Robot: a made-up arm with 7 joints.
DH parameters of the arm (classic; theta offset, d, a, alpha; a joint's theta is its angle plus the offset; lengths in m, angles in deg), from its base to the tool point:
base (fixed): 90 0.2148 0.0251 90
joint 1: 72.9 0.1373 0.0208 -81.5
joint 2: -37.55 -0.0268 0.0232 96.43
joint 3: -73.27 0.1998 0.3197 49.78
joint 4: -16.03 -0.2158 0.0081 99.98
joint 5: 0 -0.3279 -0.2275 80.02
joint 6: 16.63 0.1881 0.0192 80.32
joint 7: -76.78 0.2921 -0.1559 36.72
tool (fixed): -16.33 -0.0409 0 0
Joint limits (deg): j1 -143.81..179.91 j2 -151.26..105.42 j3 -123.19..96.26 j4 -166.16..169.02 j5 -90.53..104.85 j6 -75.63..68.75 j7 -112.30..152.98
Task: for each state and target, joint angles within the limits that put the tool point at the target. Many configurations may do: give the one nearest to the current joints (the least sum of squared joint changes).
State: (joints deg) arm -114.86 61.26 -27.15 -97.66 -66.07 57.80 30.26
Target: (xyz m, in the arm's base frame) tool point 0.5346 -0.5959 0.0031
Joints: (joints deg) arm -106.31 95.06 -71.23 -143.29 -90.53 68.75 34.28
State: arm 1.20 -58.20 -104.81 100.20 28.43 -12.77 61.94
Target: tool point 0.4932 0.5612 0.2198
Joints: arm 4.09 -57.66 -91.46 89.74 38.78 -15.35 58.18
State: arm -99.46 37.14 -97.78 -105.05 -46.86 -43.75 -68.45
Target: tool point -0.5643 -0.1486 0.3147
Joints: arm -100.03 2.98 -93.39 -150.13 -23.31 -14.70 -76.97
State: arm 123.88 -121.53 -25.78 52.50 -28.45 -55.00 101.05
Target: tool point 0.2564 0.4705 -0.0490
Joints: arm 106.56 -108.85 -15.97 41.33 -3.26 -43.99 93.12
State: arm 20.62 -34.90 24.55 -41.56 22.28 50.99 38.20
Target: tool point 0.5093 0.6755 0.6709
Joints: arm 15.45 -29.36 8.82 -58.94 34.77 68.75 31.35
